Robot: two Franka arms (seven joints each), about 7 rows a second.
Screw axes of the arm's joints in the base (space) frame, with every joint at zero. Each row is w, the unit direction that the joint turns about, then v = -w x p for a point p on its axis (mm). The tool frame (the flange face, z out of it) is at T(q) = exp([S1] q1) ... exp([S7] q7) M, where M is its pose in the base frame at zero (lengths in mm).
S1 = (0, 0, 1, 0, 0, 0)
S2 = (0, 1, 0, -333, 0, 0)
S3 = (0, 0, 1, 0, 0, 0)
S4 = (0, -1, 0, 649, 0, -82.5)
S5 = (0, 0, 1, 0, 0, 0)
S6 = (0, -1, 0, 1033, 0, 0)
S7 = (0, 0, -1, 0, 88, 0)
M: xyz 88 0 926 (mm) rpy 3.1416 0 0 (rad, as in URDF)
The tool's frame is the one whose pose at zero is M.
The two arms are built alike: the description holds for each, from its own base.
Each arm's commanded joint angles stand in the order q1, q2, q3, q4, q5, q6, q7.
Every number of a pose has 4 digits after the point.
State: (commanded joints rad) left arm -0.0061 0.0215 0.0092 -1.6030 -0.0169 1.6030 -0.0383; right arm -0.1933 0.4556 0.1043 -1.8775 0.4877 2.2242 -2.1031
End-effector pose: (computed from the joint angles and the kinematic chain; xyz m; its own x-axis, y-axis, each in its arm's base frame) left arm 0.5628 -0.0001 0.6001 0.9989 0.0419 -0.0221 0.0423 -0.9990 0.0158; right arm 0.6250 -0.0444 0.2638 -0.1124 0.9034 0.4139 0.9937 0.1028 0.0455
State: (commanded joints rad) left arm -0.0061 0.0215 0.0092 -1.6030 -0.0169 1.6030 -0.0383; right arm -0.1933 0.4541 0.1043 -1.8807 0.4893 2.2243 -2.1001
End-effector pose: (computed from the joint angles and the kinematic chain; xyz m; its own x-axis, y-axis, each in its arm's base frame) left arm 0.5628 -0.0001 0.6001 0.9989 0.0419 -0.0221 0.0423 -0.9990 0.0158; right arm 0.6242 -0.0442 0.2634 -0.1079 0.9033 0.4152 0.9942 0.0990 0.0429
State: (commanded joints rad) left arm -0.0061 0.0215 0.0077 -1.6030 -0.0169 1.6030 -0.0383; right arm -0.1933 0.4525 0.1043 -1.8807 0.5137 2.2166 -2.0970
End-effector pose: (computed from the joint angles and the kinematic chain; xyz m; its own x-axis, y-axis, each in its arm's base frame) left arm 0.5628 -0.0009 0.6001 0.9989 0.0404 -0.0221 0.0408 -0.9990 0.0159; right arm 0.6238 -0.0430 0.2642 -0.0907 0.8962 0.4342 0.9959 0.0816 0.0396
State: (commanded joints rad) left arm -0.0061 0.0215 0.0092 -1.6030 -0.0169 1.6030 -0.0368; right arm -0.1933 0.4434 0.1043 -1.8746 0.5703 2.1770 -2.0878
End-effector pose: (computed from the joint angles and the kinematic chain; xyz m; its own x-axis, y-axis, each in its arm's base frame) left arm 0.5628 -0.0001 0.6001 0.9989 0.0404 -0.0221 0.0408 -0.9990 0.0159; right arm 0.6234 -0.0386 0.2710 -0.0551 0.8727 0.4852 0.9985 0.0492 0.0248
